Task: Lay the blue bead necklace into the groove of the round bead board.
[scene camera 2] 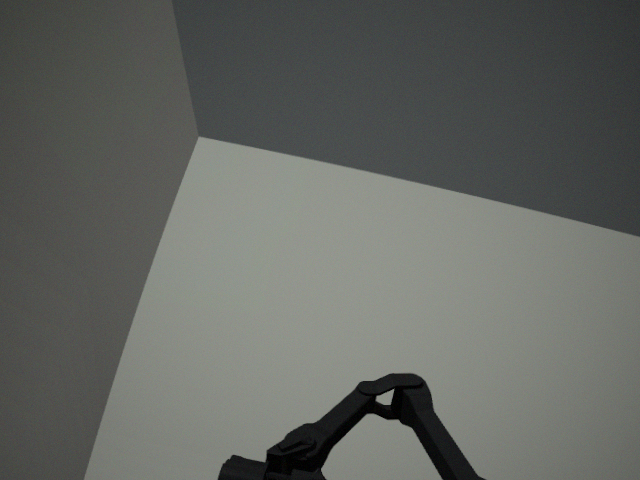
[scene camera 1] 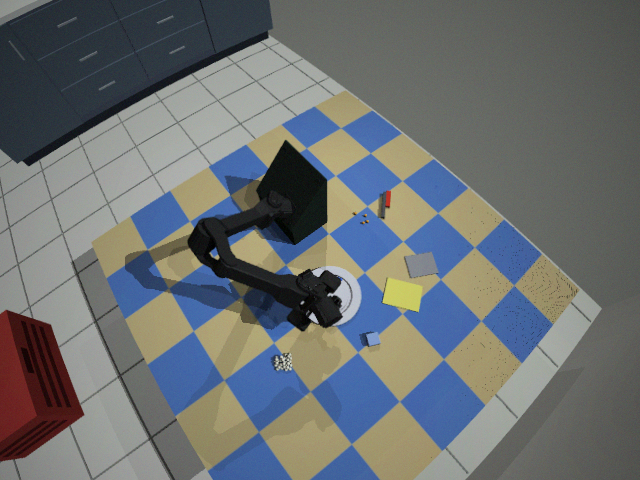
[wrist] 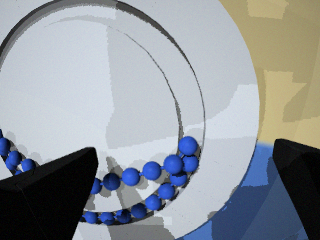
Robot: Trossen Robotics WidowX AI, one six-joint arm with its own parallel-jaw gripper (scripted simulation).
Labels:
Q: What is the gripper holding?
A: Nothing.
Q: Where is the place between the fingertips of the gripper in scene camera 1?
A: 315, 307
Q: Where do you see a round white bead board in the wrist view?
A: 78, 84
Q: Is the gripper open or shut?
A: Open.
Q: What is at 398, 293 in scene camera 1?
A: A yellow pad.

